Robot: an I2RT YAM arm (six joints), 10 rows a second.
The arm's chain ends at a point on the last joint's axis. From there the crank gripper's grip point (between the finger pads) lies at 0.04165 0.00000 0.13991 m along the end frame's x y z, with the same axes.
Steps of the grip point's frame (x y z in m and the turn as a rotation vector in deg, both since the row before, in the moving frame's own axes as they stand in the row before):
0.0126 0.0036 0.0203 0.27 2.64 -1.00
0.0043 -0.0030 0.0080 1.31 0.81 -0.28
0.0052 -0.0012 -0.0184 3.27 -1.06 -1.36
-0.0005 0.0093 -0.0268 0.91 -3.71 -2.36
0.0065 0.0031 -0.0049 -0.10 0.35 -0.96
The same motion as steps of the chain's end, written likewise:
0.0062 0.0050 0.0224 0.27 2.64 -1.00
0.0023 0.0004 0.0086 1.31 0.81 -0.28
0.0079 0.0078 -0.0189 3.27 -1.06 -1.36
0.0087 0.0131 -0.0292 0.91 -3.71 -2.36
0.0056 0.0036 -0.0046 -0.10 0.35 -0.96

